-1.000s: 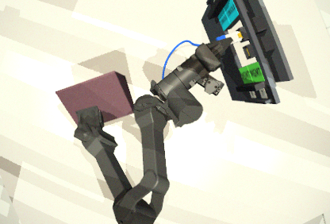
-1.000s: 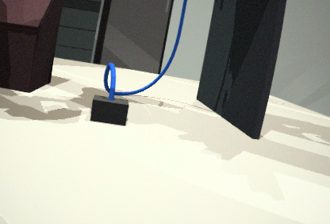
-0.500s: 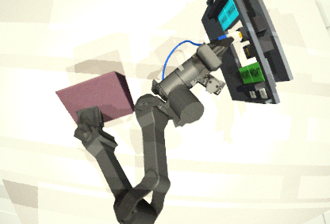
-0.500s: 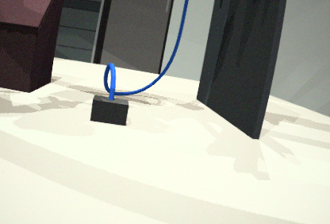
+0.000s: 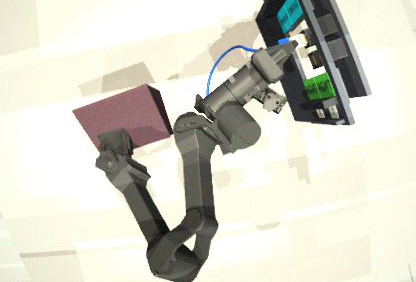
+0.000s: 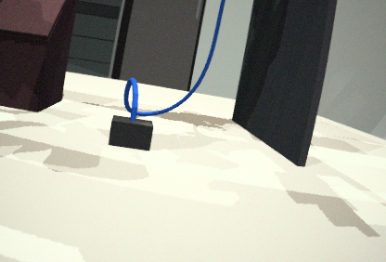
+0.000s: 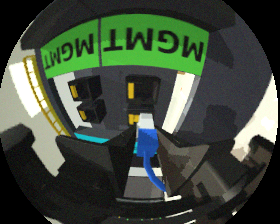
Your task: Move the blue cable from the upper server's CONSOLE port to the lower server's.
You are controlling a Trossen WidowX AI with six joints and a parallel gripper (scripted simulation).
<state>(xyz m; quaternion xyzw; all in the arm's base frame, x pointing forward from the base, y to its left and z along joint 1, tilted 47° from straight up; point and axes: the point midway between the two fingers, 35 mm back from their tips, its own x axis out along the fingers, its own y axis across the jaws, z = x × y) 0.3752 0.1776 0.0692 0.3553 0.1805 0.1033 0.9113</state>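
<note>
Now: the blue plug 1 cm ahead of my gripper tip. Round my gripper tip: black block (17 cm behind, 18 cm to the right, 28 cm below).
</note>
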